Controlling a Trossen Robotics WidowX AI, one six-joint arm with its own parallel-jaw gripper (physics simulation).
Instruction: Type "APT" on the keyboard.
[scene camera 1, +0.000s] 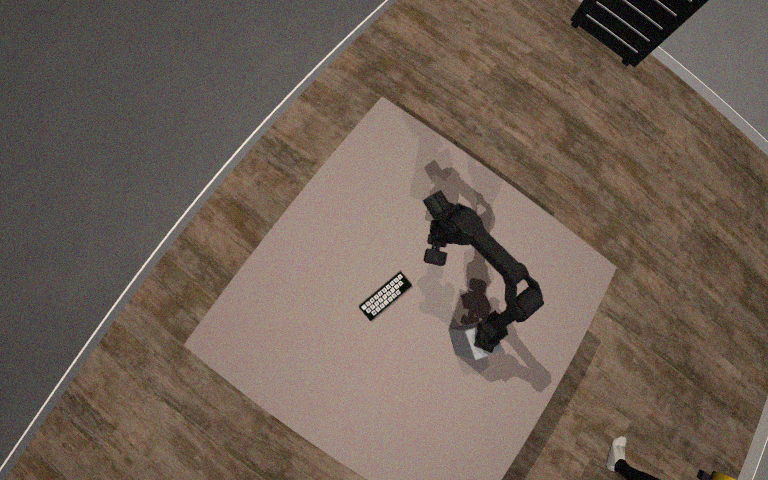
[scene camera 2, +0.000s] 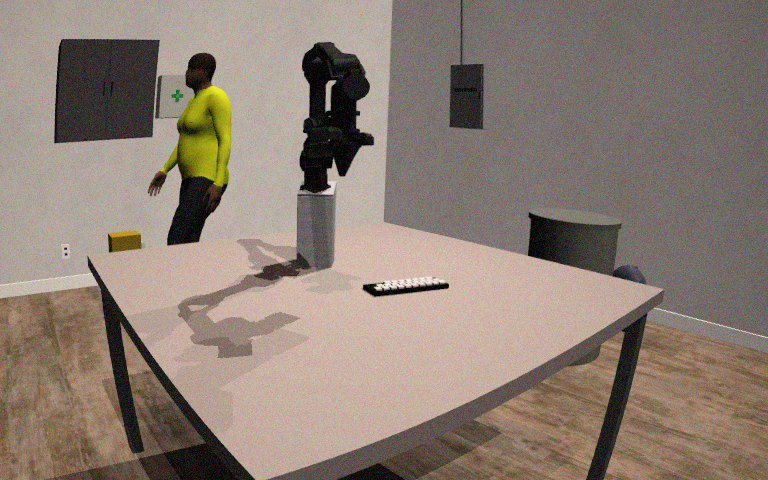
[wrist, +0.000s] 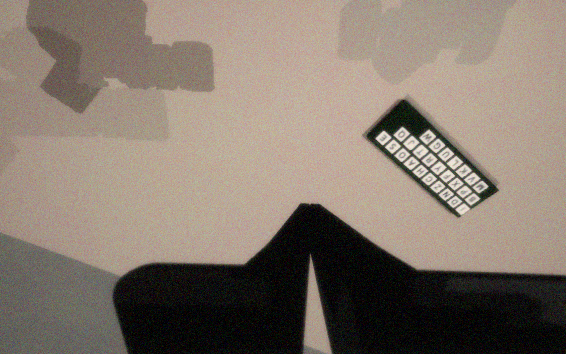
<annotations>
My gripper (scene camera 1: 432, 236): 117 cm from the lens. A black keyboard (scene camera 1: 406, 284) is 140 cm from the lens.
</annotations>
